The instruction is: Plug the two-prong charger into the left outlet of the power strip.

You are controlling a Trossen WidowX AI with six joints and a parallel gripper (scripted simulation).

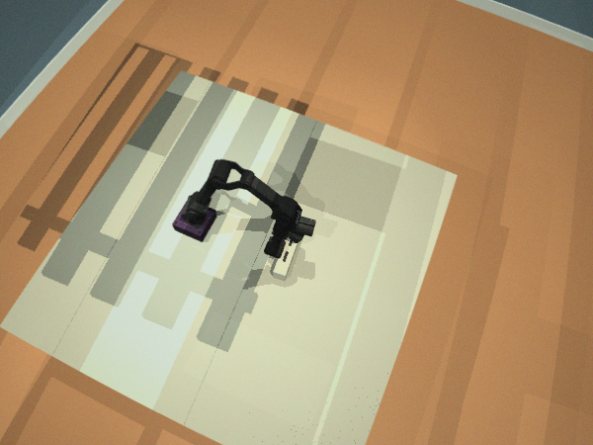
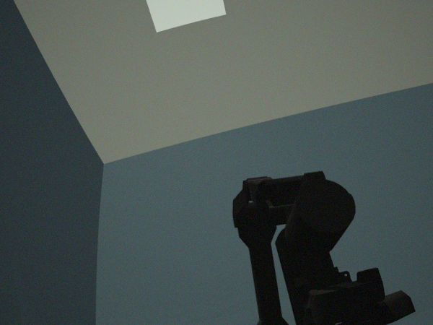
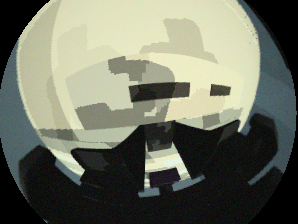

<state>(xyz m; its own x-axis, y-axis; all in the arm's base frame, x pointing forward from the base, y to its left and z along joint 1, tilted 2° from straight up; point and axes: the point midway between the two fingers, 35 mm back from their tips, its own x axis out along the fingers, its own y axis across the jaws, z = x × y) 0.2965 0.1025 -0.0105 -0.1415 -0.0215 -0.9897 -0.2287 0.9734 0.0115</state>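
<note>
My gripper tip is now 2 cm short of the dark two-prong charger and 1 cm below it.
</note>
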